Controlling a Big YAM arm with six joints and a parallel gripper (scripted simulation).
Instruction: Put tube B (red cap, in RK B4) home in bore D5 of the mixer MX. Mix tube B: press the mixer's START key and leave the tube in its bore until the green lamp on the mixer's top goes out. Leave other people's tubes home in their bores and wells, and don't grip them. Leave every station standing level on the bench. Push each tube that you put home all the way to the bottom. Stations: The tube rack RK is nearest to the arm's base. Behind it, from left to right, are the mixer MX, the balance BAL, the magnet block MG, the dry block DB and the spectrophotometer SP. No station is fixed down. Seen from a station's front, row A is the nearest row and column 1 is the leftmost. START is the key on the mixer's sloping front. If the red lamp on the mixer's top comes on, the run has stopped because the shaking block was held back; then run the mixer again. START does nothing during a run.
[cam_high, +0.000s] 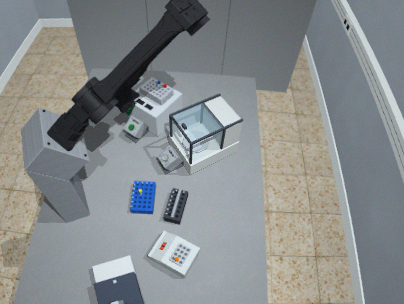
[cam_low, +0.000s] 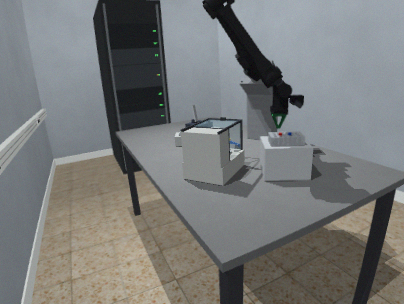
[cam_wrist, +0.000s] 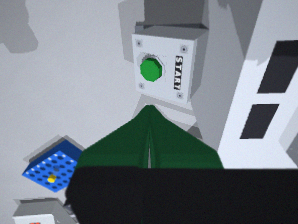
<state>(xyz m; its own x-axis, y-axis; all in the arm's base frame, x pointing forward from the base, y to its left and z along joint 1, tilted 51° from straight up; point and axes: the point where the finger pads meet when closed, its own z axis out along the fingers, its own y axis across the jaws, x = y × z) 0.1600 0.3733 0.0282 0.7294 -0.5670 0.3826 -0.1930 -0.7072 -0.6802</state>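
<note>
The green start key is 90 mm below my hand. Also, from my hand: grey bore block (40 mm ahead, 170 mm to the left, 10 mm below); then blue-capped tube (40 mm ahead, 200 mm to the left); then yellow-capped tube (180 mm ahead, 250 mm to the right, 130 mm below).
</note>
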